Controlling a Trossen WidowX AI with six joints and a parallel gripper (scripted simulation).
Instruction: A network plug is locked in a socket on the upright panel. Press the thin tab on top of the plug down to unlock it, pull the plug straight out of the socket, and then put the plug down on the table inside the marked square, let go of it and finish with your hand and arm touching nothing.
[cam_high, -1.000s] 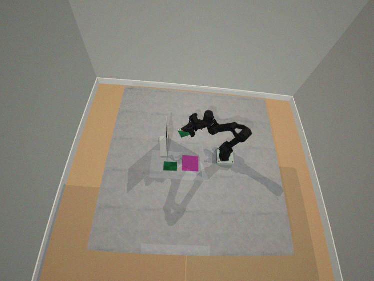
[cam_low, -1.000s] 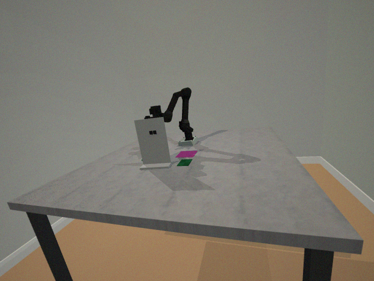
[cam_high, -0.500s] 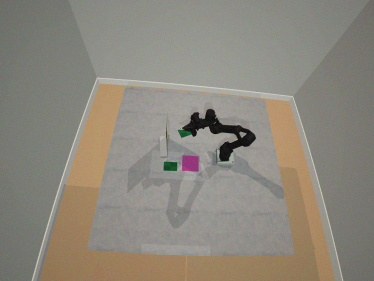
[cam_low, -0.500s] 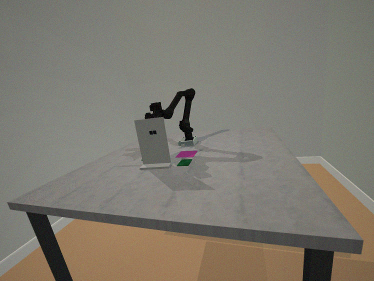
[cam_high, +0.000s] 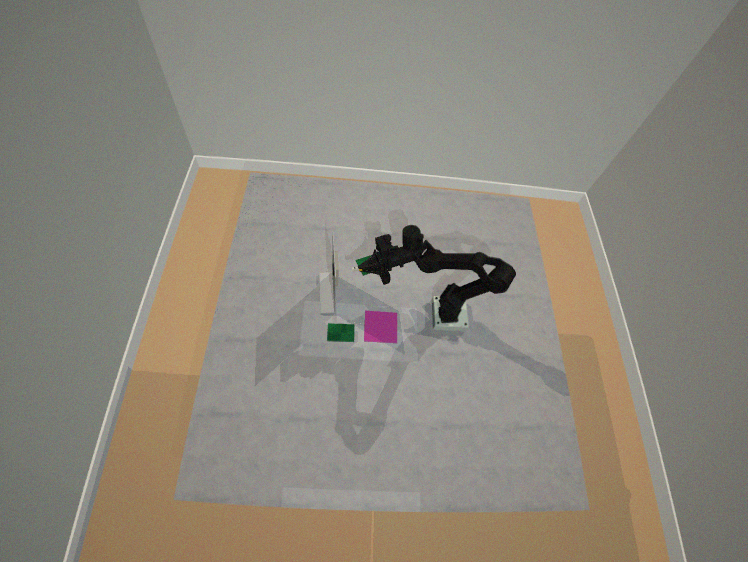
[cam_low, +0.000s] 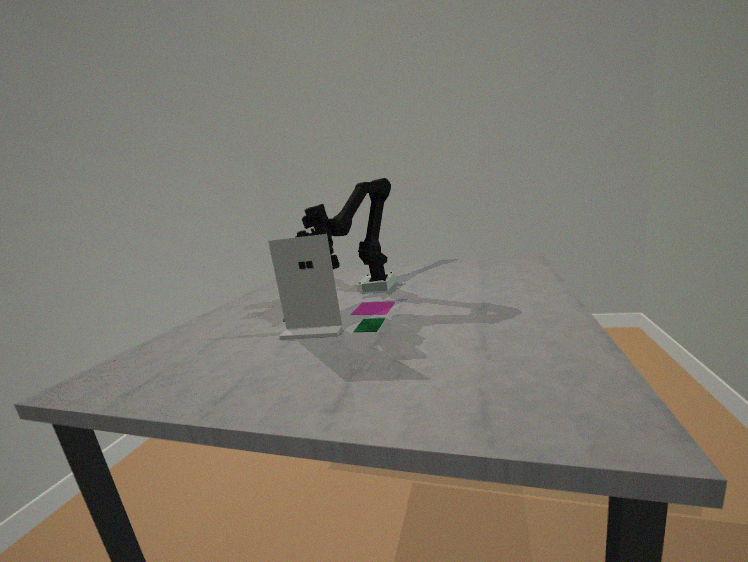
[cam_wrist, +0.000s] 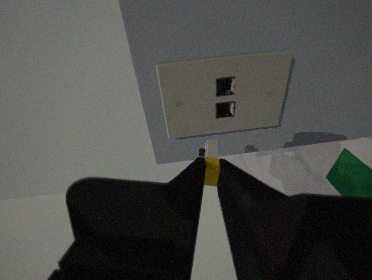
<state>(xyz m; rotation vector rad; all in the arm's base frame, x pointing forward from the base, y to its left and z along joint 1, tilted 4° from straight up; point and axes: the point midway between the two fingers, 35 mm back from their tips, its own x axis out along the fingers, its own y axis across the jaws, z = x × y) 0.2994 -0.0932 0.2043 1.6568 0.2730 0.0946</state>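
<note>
Right now my gripper tip is 9 cm past the magenta marked square, 12 cm to the right of it and 22 cm above it. Also, from my gripper tip: upright grey panel 8 cm ahead, 2 cm to the right, 10 cm below.
</note>
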